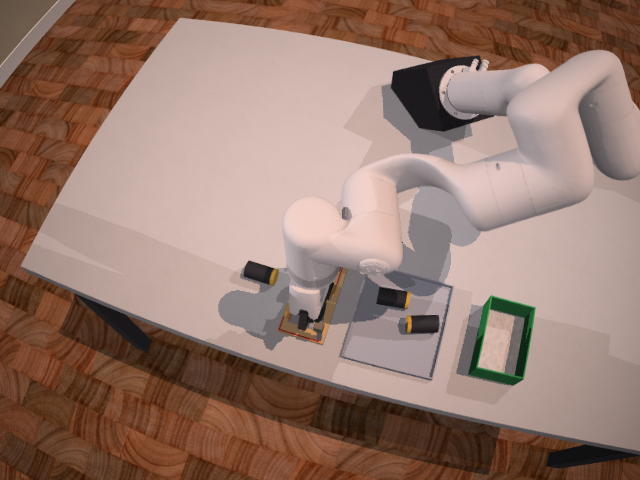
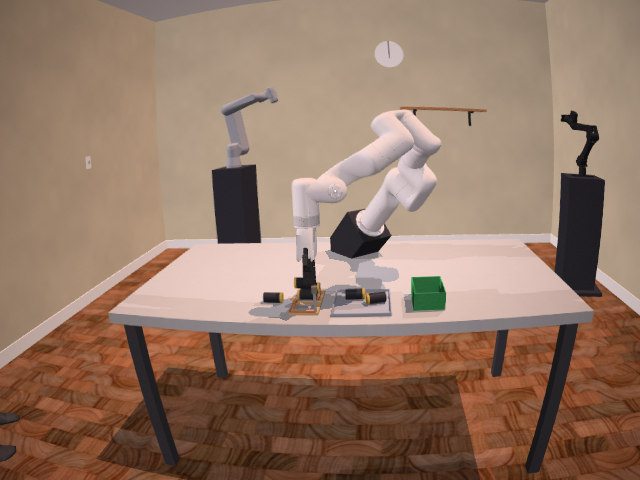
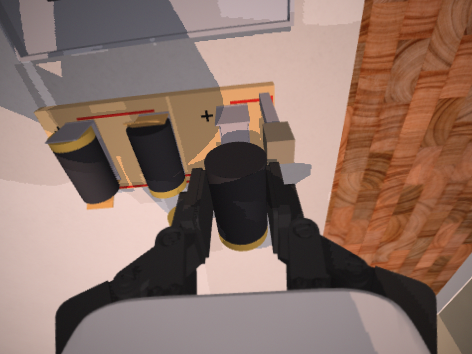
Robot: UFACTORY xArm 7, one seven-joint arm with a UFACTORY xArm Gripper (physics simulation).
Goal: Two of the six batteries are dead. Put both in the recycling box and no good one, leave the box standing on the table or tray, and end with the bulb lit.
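Places are measured from the arm's base along level axes (x ahead, y left, z up), in metres.
Where they show: gripper, fingertip midpoint: (image 2: 309, 281) (image 3: 237, 184); arm's base, link origin: (image 1: 462, 92) (image 2: 369, 223).
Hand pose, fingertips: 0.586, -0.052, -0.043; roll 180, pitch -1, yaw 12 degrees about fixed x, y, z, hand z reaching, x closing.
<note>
Each offset is from my fingertips to the centre of the thing, as dx, dy, dz. "*": to the spot under its first point.
My gripper (image 1: 312, 319) (image 2: 308, 276) (image 3: 237, 184) is shut on a black battery @(+0.003, -0.014, -0.004) (image 2: 303, 282) (image 3: 239, 205), gold end leftward, above the front bay of the tan holder @(-0.061, -0.033, -0.051) (image 1: 334, 300) (image 3: 195, 137). Two batteries sit in the holder: the middle one @(-0.061, -0.033, -0.068) (image 2: 308, 293) (image 3: 157, 157) has its gold end leftward, the back one @(-0.124, -0.046, -0.068) (image 3: 90, 172) rightward. One battery @(-0.038, -0.144, -0.080) (image 1: 259, 272) (image 2: 272, 297) lies on the table left of the holder. Two batteries @(-0.115, +0.108, -0.077) (image 1: 392, 298) @(-0.093, +0.181, -0.077) (image 1: 422, 323) (image 2: 354, 293) (image 2: 375, 297) lie on the tray. The green box @(-0.130, +0.345, -0.067) (image 1: 480, 341) (image 2: 428, 299) stands upright, empty. I cannot make out a lit bulb.
The grey tray @(-0.084, +0.141, -0.091) (image 1: 382, 367) (image 2: 361, 314) (image 3: 165, 42) lies between holder and box. A grey post with a tan block @(* +0.028, +0.024, -0.016) (image 2: 314, 290) (image 3: 278, 140) rises at the holder's front end, close beside the held battery. The table's front edge is near the holder.
</note>
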